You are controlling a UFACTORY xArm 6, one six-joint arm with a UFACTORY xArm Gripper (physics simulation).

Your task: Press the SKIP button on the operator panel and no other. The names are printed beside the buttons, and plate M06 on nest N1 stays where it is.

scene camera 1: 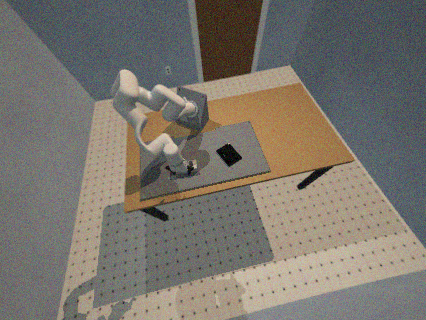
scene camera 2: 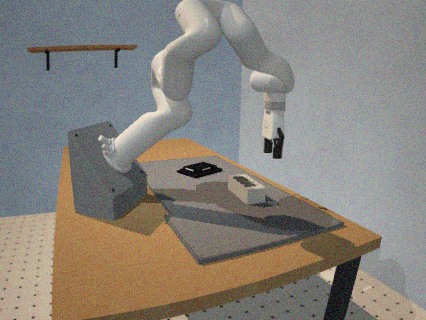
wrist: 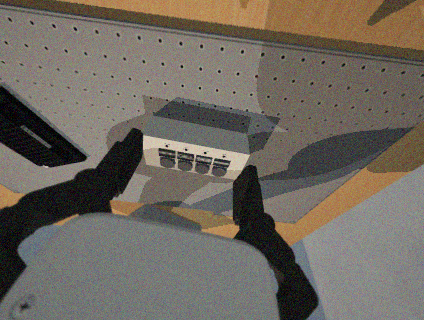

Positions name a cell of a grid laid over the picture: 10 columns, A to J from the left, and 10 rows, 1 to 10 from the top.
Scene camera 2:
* my gripper: G5
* operator panel: G7
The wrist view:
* my gripper: E5
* operator panel: D5
